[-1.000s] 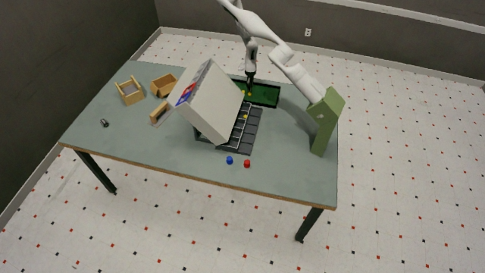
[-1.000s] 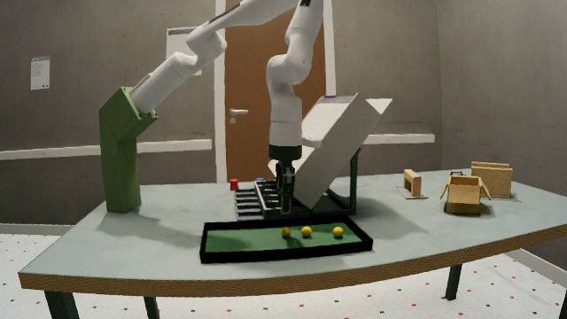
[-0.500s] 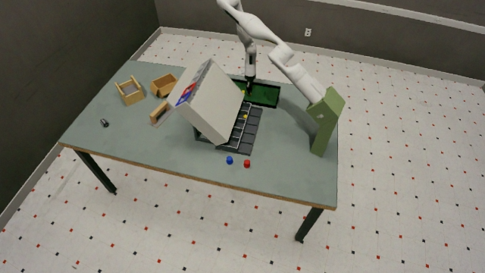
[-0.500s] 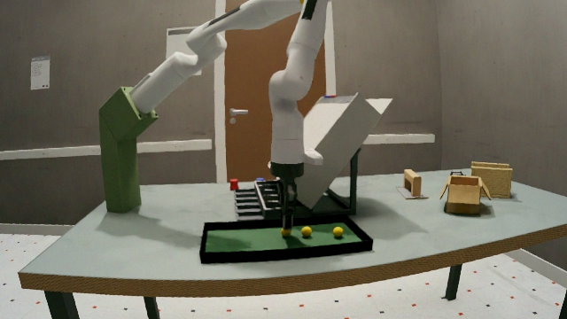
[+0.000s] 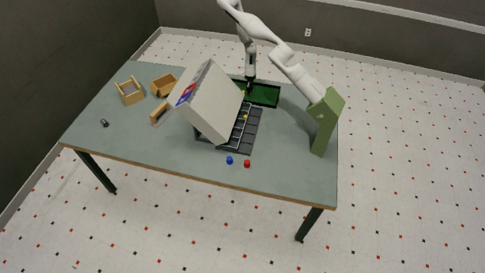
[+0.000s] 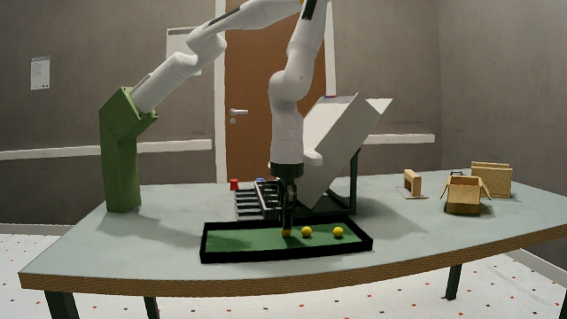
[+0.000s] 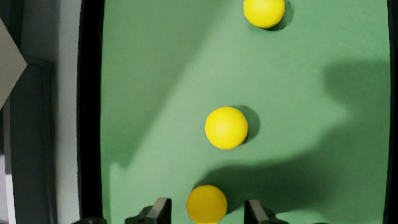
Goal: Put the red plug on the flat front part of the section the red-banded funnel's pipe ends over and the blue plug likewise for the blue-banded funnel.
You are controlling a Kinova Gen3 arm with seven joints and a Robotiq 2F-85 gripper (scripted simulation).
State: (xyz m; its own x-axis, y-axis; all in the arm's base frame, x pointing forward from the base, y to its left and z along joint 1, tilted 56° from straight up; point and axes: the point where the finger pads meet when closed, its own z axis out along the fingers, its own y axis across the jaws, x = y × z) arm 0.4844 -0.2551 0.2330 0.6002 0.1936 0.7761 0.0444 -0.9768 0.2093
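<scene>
Now: hand 40 mm above the green marble tray, 20 mm to the left of it and 10 mm past it. Also, from my hand: cardboard box: 590 mm ahead, 100 mm to the left, 10 mm below; white cover: 310 mm to the left, 160 mm above, 100 mm ahead; wooden crate: 820 mm ahead, 220 mm to the left.
</scene>
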